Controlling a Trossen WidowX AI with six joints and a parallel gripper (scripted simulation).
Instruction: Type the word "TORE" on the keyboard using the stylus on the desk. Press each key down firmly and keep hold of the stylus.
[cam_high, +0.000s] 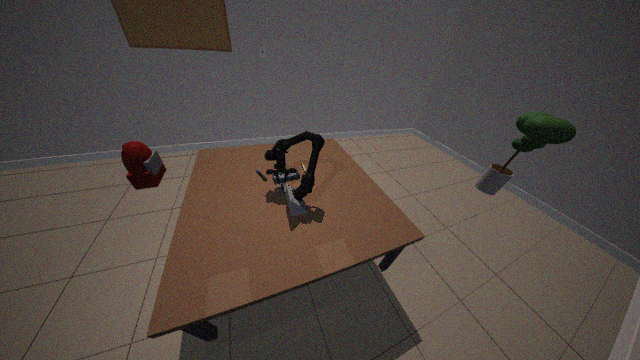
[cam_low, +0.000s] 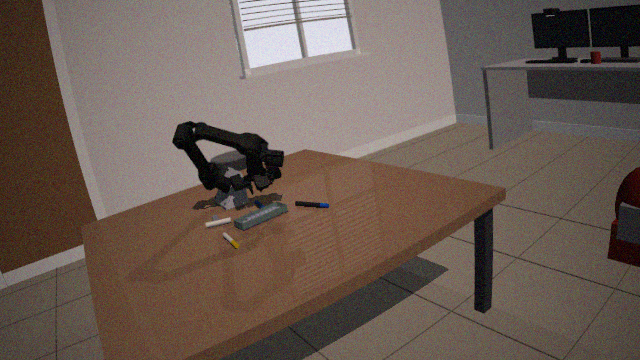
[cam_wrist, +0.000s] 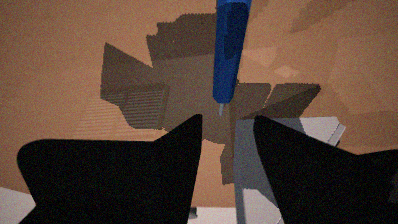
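Right now my gripper tip is 50 mm above the blue stylus and 20 mm past it. Round my gripper tip: yellow-tipped pen: 230 mm ahead, 220 mm to the right, 50 mm below.
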